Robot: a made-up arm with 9 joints. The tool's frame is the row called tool.
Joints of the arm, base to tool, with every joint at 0 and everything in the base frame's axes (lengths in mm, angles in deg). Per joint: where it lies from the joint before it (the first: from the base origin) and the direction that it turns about. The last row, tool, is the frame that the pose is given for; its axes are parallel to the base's.
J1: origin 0 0 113 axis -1 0 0
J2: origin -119 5 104 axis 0 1 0
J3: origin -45 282 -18 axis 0 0 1
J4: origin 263 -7 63 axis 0 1 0
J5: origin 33 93 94 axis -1 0 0
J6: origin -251 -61 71 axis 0 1 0
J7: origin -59 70 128 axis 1 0 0
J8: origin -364 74 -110 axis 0 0 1
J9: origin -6 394 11 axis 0 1 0
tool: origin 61 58 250
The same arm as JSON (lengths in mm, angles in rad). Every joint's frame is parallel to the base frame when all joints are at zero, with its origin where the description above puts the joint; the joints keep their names.
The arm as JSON. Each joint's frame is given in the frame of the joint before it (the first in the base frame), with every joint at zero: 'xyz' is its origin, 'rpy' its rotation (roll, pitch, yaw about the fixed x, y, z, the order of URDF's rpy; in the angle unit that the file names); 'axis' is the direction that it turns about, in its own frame. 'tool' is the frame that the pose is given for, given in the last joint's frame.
{"units": {"length": "mm", "angle": "rad"}, "joints": [
  {"name": "J1", "type": "revolute", "origin": {"xyz": [0.0, 0.0, 113.0], "rpy": [0.0, 0.0, 0.0]}, "axis": "-x"},
  {"name": "J2", "type": "revolute", "origin": {"xyz": [-119.0, 5.0, 104.0], "rpy": [0.0, 0.0, 0.0]}, "axis": "+y"},
  {"name": "J3", "type": "revolute", "origin": {"xyz": [-45.0, 282.0, -18.0], "rpy": [0.0, 0.0, 0.0]}, "axis": "+z"},
  {"name": "J4", "type": "revolute", "origin": {"xyz": [263.0, -7.0, 63.0], "rpy": [0.0, 0.0, 0.0]}, "axis": "+y"},
  {"name": "J5", "type": "revolute", "origin": {"xyz": [33.0, 93.0, 94.0], "rpy": [0.0, 0.0, 0.0]}, "axis": "-x"},
  {"name": "J6", "type": "revolute", "origin": {"xyz": [-251.0, -61.0, 71.0], "rpy": [0.0, 0.0, 0.0]}, "axis": "+y"},
  {"name": "J7", "type": "revolute", "origin": {"xyz": [-59.0, 70.0, 128.0], "rpy": [0.0, 0.0, 0.0]}, "axis": "+x"},
  {"name": "J8", "type": "revolute", "origin": {"xyz": [-364.0, 74.0, -110.0], "rpy": [0.0, 0.0, 0.0]}, "axis": "+z"},
  {"name": "J9", "type": "revolute", "origin": {"xyz": [-6.0, 394.0, 11.0], "rpy": [0.0, 0.0, 0.0]}, "axis": "+y"}
], "tool": {"origin": {"xyz": [61.0, 58.0, 250.0], "rpy": [0.0, 0.0, 0.0]}}}

